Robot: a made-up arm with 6 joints.
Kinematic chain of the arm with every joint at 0, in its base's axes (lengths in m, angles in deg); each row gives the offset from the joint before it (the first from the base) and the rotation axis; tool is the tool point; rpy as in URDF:
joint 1: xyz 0 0 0.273 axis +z
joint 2: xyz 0 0 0 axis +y
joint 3: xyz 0.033 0 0.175 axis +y
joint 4: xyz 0.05 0 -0.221 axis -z
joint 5: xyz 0 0 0 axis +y
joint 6: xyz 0.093 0 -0.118 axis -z
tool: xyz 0 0 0 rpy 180 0 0
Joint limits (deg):
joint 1: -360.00..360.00
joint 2: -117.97..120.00
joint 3: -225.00..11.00
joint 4: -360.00..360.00
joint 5: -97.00..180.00
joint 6: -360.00..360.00
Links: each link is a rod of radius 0.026 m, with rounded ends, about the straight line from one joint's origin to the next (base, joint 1, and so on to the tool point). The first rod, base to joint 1, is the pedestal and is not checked.
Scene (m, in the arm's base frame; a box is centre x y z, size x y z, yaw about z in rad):
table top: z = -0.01
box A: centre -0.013 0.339 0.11 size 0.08 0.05 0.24 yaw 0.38
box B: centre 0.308 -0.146 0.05 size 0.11 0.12 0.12 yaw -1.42
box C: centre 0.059 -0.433 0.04 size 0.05 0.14 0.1 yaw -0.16
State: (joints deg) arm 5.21 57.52 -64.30 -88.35 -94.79 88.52
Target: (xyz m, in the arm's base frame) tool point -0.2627 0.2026 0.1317
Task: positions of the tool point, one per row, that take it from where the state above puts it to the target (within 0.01 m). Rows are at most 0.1 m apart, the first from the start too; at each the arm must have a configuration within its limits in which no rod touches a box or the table.
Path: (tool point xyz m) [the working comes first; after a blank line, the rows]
Joints at the target: 116.24 68.20 -81.87 -79.10 -59.88 88.52
Straight joint move there: touches box A.

1: 0.1760 0.1774 0.2049
2: 0.1172 0.2027 0.1788
3: 0.0525 0.2022 0.1528
4: -0.0089 0.1756 0.1302
5: -0.0252 0.2020 0.1247
6: -0.0551 0.2260 0.1216
7: -0.0977 0.2421 0.1209
8: -0.1498 0.2455 0.1225
9: -0.2067 0.2329 0.1262
10: -0.2627 0.2026 0.1317

